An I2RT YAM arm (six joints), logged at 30 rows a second.
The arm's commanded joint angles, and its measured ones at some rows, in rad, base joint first. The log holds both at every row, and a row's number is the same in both.
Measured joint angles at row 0:
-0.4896, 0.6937, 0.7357, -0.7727, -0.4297, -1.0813
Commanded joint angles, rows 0 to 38:
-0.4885, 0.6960, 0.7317, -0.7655, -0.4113, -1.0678
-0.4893, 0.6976, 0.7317, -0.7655, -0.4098, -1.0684
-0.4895, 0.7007, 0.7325, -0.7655, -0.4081, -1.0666
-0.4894, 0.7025, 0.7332, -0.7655, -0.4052, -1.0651
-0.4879, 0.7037, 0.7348, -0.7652, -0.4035, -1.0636
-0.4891, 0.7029, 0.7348, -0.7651, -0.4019, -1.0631
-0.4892, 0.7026, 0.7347, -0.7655, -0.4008, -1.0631
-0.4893, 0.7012, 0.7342, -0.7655, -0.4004, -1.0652
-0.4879, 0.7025, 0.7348, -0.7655, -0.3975, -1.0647
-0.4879, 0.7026, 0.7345, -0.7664, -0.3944, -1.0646
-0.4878, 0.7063, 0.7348, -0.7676, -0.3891, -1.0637
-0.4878, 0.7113, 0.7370, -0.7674, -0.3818, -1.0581
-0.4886, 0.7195, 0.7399, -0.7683, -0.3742, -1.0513
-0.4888, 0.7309, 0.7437, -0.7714, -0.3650, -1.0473
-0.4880, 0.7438, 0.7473, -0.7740, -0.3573, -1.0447
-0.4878, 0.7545, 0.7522, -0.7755, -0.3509, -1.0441
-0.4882, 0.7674, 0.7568, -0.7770, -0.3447, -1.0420
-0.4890, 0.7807, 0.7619, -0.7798, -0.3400, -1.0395
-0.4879, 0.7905, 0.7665, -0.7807, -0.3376, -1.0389
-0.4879, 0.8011, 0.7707, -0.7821, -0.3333, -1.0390
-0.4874, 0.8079, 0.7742, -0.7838, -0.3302, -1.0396
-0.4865, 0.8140, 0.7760, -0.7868, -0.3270, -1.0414
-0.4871, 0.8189, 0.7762, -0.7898, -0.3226, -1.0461
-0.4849, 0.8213, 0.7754, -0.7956, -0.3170, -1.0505
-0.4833, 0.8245, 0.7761, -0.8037, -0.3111, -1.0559
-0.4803, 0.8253, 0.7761, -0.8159, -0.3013, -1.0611
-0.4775, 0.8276, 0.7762, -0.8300, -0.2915, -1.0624
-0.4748, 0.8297, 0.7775, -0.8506, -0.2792, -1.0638
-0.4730, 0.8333, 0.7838, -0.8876, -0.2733, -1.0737
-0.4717, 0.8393, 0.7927, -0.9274, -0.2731, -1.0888
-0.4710, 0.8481, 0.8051, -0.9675, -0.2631, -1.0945
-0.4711, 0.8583, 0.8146, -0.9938, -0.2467, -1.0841
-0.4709, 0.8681, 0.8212, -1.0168, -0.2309, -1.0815
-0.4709, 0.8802, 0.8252, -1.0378, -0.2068, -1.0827
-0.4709, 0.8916, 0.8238, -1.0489, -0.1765, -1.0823
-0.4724, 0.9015, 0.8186, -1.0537, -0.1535, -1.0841
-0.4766, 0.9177, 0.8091, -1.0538, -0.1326, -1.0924
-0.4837, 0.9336, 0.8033, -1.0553, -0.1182, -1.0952
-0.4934, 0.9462, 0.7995, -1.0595, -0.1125, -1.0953
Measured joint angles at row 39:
-0.4831, 0.9215, 0.8032, -0.9966, -0.1772, -1.0878
